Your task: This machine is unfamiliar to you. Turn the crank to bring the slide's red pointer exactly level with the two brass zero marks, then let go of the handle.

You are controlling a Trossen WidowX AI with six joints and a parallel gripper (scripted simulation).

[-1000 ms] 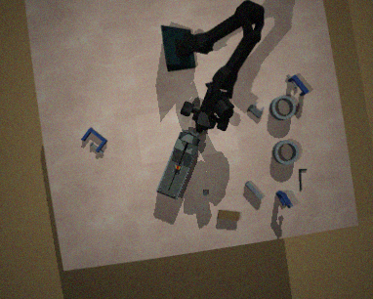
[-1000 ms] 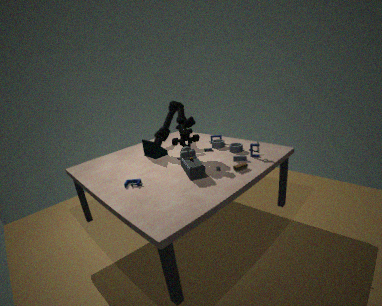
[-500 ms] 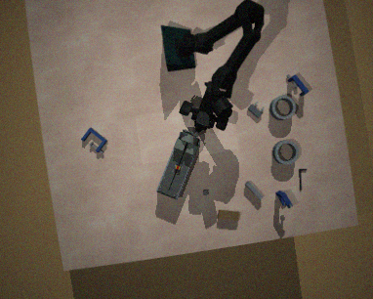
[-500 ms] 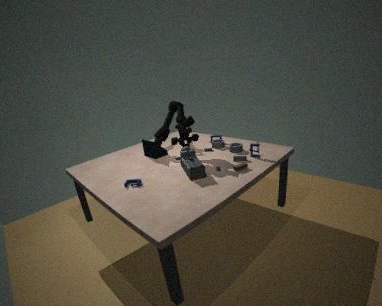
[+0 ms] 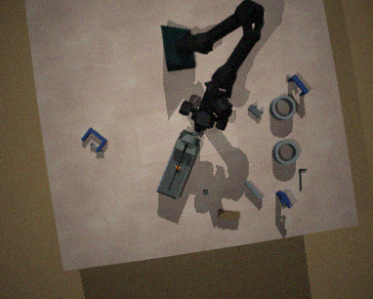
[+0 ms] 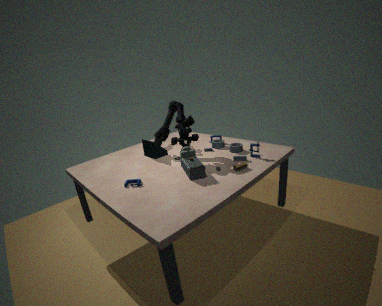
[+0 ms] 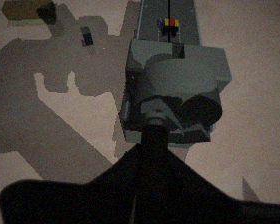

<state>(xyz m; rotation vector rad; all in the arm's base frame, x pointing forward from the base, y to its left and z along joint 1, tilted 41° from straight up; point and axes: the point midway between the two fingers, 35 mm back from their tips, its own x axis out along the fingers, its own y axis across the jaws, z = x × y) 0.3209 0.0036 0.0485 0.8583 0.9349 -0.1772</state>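
The dark handle is 2 cm behind my gripper tip, 1 cm to the left of it and 2 cm above it. Also, from my gripper tip: small grey cube 26 cm ahead, 8 cm below; then red pointer 14 cm ahead, 10 cm to the right, 1 cm below; then grey bar 28 cm ahead, 21 cm to the left, 7 cm below.
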